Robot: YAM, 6 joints.
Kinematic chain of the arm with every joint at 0, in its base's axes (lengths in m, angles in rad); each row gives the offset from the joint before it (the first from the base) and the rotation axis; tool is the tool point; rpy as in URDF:
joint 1: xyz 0 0 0.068 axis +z
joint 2: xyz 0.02 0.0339 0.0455 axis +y
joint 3: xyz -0.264 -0.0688 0 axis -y
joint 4: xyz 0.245 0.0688 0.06 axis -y
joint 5: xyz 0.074 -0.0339 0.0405 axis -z
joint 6: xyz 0.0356 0 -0.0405 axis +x
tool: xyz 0 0 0 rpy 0 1.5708 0
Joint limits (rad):
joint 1: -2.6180..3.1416
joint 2: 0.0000..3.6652
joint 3: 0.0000..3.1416
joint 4: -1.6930..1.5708
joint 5: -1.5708..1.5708
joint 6: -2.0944..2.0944
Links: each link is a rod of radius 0.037 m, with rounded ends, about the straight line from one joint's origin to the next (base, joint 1, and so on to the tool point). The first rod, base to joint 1, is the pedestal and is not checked.
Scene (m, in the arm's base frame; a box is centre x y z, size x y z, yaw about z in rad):
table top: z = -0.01
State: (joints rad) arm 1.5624 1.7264 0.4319 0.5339 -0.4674 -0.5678
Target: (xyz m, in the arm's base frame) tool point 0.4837 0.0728 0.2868
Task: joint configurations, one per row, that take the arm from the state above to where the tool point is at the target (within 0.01 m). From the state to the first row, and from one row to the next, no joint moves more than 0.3 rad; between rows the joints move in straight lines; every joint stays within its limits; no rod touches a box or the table.
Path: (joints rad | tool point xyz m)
1: 1.2755 1.7901 0.6471 0.5572 -0.4337 -0.5678 | 0.0795 0.3127 0.1144
2: 0.9886 1.8538 0.8622 0.5805 -0.3999 -0.5678 | 0.1951 0.3216 0.1521
3: 0.7017 1.9174 1.0774 0.6037 -0.3662 -0.5678 | 0.3142 0.2822 0.1943
4: 0.4149 1.9811 1.2925 0.6270 -0.3324 -0.5678 | 0.4163 0.1961 0.2396
5: 0.1280 2.0448 1.5077 0.6503 -0.2987 -0.5678 | 0.4837 0.0728 0.2868

